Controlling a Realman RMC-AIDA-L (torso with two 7-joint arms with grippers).
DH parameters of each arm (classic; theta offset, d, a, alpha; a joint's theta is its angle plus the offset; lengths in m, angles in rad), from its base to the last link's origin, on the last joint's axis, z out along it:
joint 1: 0 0.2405 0 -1.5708
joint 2: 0 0 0 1.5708
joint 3: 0 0.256 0 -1.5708
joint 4: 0 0 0 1.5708
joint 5: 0 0.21 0 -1.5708
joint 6: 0 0 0 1.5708
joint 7: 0 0.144 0 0
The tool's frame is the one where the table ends.
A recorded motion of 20 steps. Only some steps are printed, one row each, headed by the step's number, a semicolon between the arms.
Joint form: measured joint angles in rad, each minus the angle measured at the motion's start. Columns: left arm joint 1, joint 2, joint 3, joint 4, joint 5, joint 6, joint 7; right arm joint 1, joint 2, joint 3, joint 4, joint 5, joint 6, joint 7.
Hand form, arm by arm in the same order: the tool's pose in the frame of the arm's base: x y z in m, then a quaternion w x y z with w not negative. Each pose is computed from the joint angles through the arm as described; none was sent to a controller.
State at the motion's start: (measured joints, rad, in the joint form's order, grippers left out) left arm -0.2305 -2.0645 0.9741 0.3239 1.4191 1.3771 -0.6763; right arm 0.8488 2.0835 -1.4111 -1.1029 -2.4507 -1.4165 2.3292
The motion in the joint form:
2: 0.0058 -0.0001 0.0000 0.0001 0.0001 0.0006 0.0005; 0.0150 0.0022 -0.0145 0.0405 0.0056 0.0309 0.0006
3: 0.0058 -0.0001 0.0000 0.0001 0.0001 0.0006 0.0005; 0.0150 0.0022 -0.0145 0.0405 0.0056 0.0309 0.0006
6: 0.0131 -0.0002 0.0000 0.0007 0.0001 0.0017 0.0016; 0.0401 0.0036 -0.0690 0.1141 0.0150 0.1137 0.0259
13: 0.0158 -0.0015 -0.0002 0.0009 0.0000 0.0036 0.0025; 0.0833 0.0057 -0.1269 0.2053 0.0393 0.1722 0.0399
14: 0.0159 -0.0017 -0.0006 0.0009 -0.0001 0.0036 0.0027; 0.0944 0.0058 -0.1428 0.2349 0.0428 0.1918 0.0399
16: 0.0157 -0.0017 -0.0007 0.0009 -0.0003 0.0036 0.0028; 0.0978 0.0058 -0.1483 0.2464 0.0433 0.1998 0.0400
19: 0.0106 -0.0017 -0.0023 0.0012 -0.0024 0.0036 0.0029; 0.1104 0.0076 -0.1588 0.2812 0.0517 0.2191 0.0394
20: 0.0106 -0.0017 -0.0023 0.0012 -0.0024 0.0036 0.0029; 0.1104 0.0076 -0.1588 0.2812 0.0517 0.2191 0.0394
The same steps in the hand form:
2: -0.3436 0.2404 -0.0387 0.30891 -0.89642 -0.17833 -0.26305; 0.1161 0.3904 -0.0478 0.11516 -0.96913 0.17180 -0.13417
3: -0.3436 0.2404 -0.0387 0.30891 -0.89642 -0.17833 -0.26305; 0.1161 0.3904 -0.0478 0.11516 -0.96913 0.17180 -0.13417
6: -0.3452 0.2380 -0.0386 0.30987 -0.89588 -0.18063 -0.26221; 0.1181 0.3941 -0.0631 0.12289 -0.96668 0.17562 -0.13994
13: -0.3452 0.2369 -0.0390 0.30986 -0.89553 -0.18122 -0.26300; 0.1186 0.3943 -0.0799 0.11586 -0.96565 0.17517 -0.15302
14: -0.3452 0.2369 -0.0390 0.31007 -0.89542 -0.18127 -0.26310; 0.1208 0.3948 -0.0842 0.11582 -0.96484 0.17448 -0.15881
16: -0.3451 0.2370 -0.0390 0.31018 -0.89538 -0.18117 -0.26317; 0.1222 0.3950 -0.0856 0.11630 -0.96435 0.17472 -0.16115
19: -0.3440 0.2391 -0.0385 0.31104 -0.89509 -0.17910 -0.26456; 0.1244 0.3952 -0.0902 0.11461 -0.96349 0.17754 -0.16441
20: -0.3440 0.2391 -0.0385 0.31104 -0.89509 -0.17910 -0.26456; 0.1244 0.3952 -0.0902 0.11461 -0.96349 0.17754 -0.16441

